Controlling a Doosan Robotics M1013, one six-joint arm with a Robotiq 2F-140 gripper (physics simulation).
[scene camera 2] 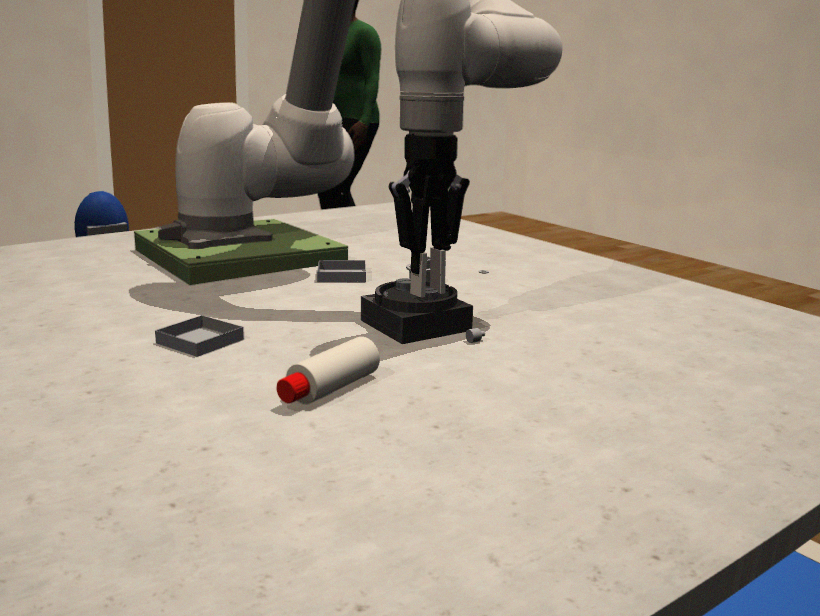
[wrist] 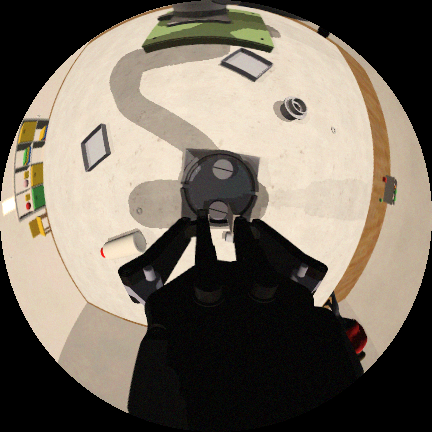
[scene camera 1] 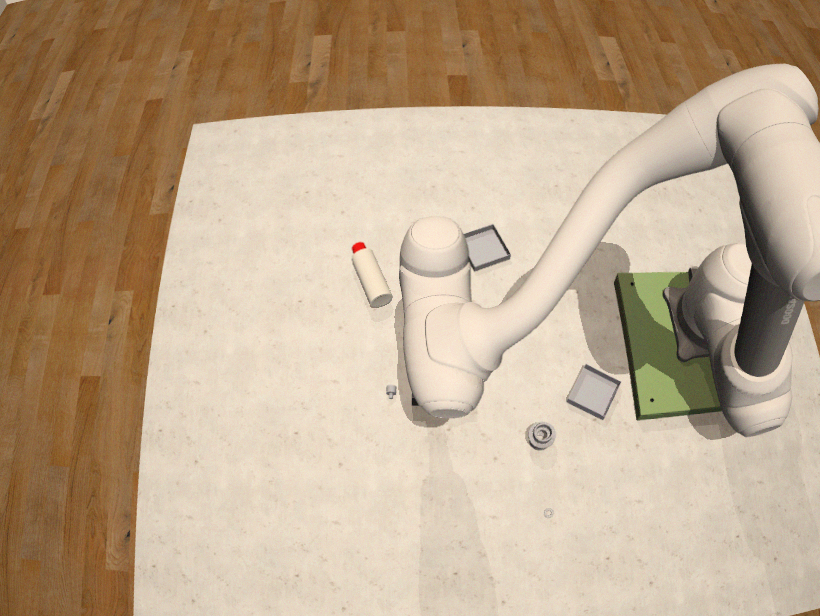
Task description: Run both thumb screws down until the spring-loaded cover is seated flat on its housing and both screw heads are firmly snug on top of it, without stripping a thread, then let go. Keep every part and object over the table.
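Where they show: gripper, between the fingertips: (scene camera 2: 427, 293) (wrist: 217, 209); arm's base, origin of its link: (scene camera 2: 216, 237) (scene camera 1: 703, 322).
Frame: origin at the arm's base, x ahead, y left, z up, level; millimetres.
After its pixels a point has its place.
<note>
A dark round cover (wrist: 202, 187) @[x 601, y 32, z 13 mm] sits in a black square housing (scene camera 1: 415, 401) @[x 664, y 115, z -16 mm] (scene camera 2: 404, 323) @[x 659, y -7, z -7 mm] (wrist: 252, 156) @[x 548, y 114, z 2 mm]. Two grey slotted thumb screws show on it in the wrist view: the far screw (wrist: 223, 169) @[x 572, y 63, z 26 mm] stands free, and the near screw (wrist: 218, 209) @[x 633, y 56, z 26 mm] is between my fingertips. My gripper (scene camera 2: 428, 286) @[x 634, y 55, z 21 mm] (wrist: 217, 209) @[x 634, y 55, z 21 mm] points straight down, shut on the near screw's head, with its pale fingertips apart on either side of it and low at the cover. In scene camera 1 the arm hides the gripper and cover. Whether the cover is fully flat cannot be told.
A white bottle (scene camera 1: 371, 277) @[x 737, y -160, z 12 mm] (scene camera 2: 341, 368) @[x 762, y -181, z -3 mm] (wrist: 125, 245) @[x 717, y -143, z 10 mm] lies nearby. A small grey stepped pin (scene camera 1: 391, 391) @[x 710, y 89, z -19 mm] (scene camera 2: 474, 335) @[x 719, y 75, z -25 mm] (wrist: 228, 237) @[x 707, y 80, z -19 mm] lies beside the housing. Two shallow trays (scene camera 1: 487, 247) @[x 475, y -251, z -37 mm] (scene camera 1: 593, 392) @[x 292, y 122, z -38 mm], a round stepped part (scene camera 1: 541, 435) @[x 417, y 205, z -36 mm] (wrist: 295, 108) @[x 436, y 202, z 11 mm] and a small ring (scene camera 1: 548, 513) @[x 422, y 377, z -36 mm] (wrist: 333, 130) @[x 421, y 378, z -38 mm] are around.
</note>
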